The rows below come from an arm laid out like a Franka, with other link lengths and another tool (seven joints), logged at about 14 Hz.
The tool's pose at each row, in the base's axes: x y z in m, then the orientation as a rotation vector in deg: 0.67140 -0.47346 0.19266 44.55 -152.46 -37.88; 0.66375 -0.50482 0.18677 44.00 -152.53 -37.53; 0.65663 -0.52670 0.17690 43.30 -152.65 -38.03; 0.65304 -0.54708 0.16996 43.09 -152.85 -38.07; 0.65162 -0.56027 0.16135 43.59 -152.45 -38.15; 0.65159 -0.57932 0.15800 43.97 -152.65 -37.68; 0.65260 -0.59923 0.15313 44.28 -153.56 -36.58; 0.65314 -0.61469 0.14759 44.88 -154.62 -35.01; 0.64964 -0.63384 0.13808 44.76 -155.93 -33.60; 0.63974 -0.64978 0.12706 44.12 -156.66 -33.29; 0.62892 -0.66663 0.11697 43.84 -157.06 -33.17; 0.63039 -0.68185 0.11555 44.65 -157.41 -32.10
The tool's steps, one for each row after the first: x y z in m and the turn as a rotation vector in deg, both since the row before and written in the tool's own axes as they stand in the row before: 0.02309 -0.02314 -0.00282 0.14 0.11 0.44; 0.01658 -0.01839 0.00372 -0.36 -0.25 0.41; 0.01318 -0.01740 0.00018 0.02 -0.18 0.14; 0.00715 -0.01373 0.00325 -0.12 0.29 -0.36; 0.01013 -0.01603 -0.00381 0.42 -0.02 -0.20; 0.00960 -0.01787 -0.00311 1.05 -0.42 -0.06; 0.00740 -0.01466 -0.00060 1.42 -0.41 -0.20; 0.01229 -0.01750 0.00346 1.30 -0.65 0.27; 0.01557 -0.01278 0.00823 0.36 -0.48 0.49; 0.01690 -0.01275 0.00738 0.18 -0.29 0.21; 0.00678 -0.01321 -0.00391 0.88 -0.02 -0.43
